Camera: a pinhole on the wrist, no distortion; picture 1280 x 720 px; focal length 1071.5 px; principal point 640.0 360.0 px. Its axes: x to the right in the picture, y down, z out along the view. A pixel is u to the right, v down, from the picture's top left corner.
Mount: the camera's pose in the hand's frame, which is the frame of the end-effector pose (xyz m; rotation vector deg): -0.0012 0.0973 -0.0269 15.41 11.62 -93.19
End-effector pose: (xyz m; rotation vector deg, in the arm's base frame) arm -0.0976 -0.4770 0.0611 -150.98 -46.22 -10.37
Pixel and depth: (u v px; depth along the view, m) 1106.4 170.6 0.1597
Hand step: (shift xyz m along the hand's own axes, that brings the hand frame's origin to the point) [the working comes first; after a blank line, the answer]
In the camera's frame: 0.0695 -0.0282 0.1597

-0.0418 -0.0135 0.1043
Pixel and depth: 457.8 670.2 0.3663
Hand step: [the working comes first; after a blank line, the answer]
In the camera's frame: -0.0623 0.1060 0.3663

0.0896 0.0421 0.3446
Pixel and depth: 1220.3 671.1 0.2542
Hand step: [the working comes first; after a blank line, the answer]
In the camera's frame: 0.1377 0.0738 0.2542

0.0509 -0.1136 0.1777
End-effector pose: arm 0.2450 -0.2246 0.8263 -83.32 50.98 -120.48
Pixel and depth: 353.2 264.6 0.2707
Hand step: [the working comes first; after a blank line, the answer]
In the camera's frame: -0.0725 -0.0241 0.2707

-0.0346 0.0892 0.2523
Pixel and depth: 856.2 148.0 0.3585
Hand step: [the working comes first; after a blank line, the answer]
In the camera's frame: 0.0723 -0.0709 0.3585

-0.0947 -0.0710 0.2920
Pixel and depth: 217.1 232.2 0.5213
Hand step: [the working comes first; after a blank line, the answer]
In the camera's frame: -0.2057 -0.0622 0.5213

-0.0772 0.1461 0.5297
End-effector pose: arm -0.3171 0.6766 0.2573 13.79 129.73 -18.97
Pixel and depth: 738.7 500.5 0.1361
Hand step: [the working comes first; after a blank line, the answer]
In the camera's frame: 0.0125 0.0178 0.1361

0.0088 0.0443 0.1000
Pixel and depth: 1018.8 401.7 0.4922
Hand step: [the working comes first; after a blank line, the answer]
In the camera's frame: 0.1740 0.0192 0.4922

-0.0180 -0.2136 0.3926
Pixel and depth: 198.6 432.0 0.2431
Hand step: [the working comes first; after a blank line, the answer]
In the camera's frame: -0.1001 0.0163 0.2431

0.0088 0.1207 0.2353
